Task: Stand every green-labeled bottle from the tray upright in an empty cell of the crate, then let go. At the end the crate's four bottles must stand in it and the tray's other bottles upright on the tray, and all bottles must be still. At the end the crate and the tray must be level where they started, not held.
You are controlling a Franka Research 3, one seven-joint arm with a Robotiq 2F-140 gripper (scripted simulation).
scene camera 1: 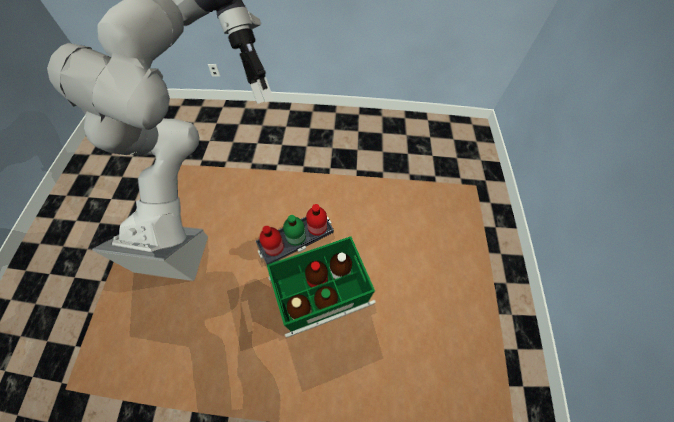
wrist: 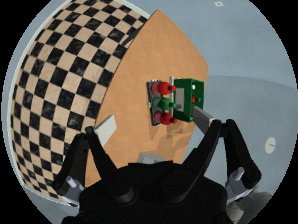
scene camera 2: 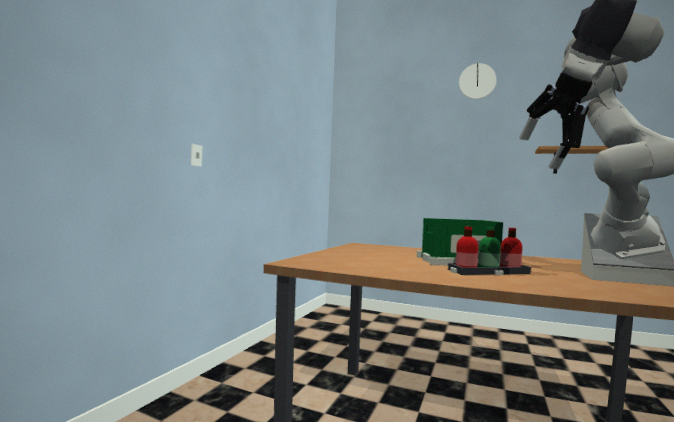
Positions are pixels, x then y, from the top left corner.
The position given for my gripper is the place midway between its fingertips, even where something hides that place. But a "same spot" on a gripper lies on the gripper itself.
my gripper: scene camera 1 264,101; wrist; scene camera 2
crate: scene camera 1 356,286; wrist; scene camera 2
same spot on my gripper: (wrist: pixel 243 174) = (scene camera 2: pixel 549 90)
same spot on crate: (wrist: pixel 182 96) = (scene camera 2: pixel 463 236)
